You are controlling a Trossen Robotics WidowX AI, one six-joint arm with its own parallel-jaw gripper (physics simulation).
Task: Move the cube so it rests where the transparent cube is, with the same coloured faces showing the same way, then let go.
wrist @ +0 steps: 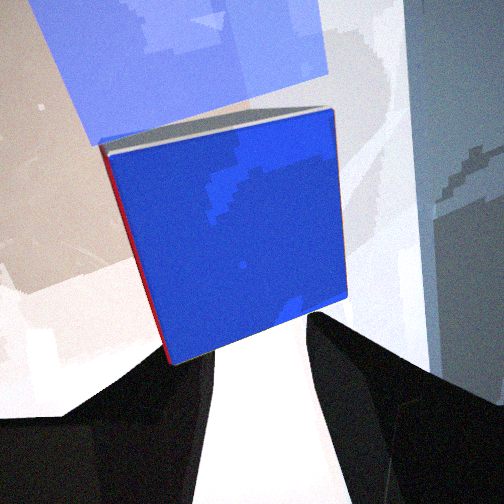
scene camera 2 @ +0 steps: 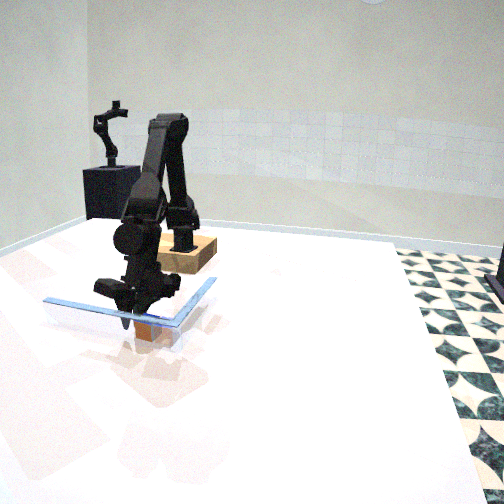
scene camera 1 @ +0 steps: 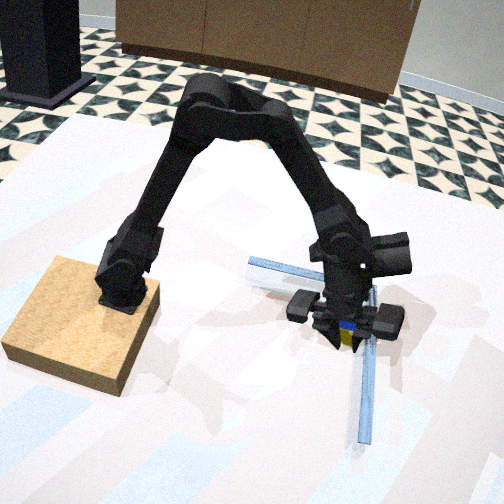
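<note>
The cube (scene camera 1: 347,334) (scene camera 2: 144,331) (wrist: 230,230) rests on the white table, blue face up. It shows a yellow side in scene camera 1, an orange side in scene camera 2, and a red left edge and a grey far side in the wrist view. My gripper (scene camera 1: 345,345) (scene camera 2: 131,320) (wrist: 260,350) stands low over it, fingers narrowed to a small gap with nothing between them. The fingertips sit at the cube's near edge. The transparent cube (wrist: 185,55) shows pale blue just beyond the real cube, slightly left and overlapping its far edge.
A thin blue L-shaped rail (scene camera 1: 367,390) (scene camera 2: 195,300) (wrist: 450,100) lies on the table right beside the cube. The arm's wooden base block (scene camera 1: 60,325) (scene camera 2: 200,250) stands to the left. A black pedestal (scene camera 1: 40,45) (scene camera 2: 107,190) and a brown cabinet (scene camera 1: 260,35) stand on the floor beyond.
</note>
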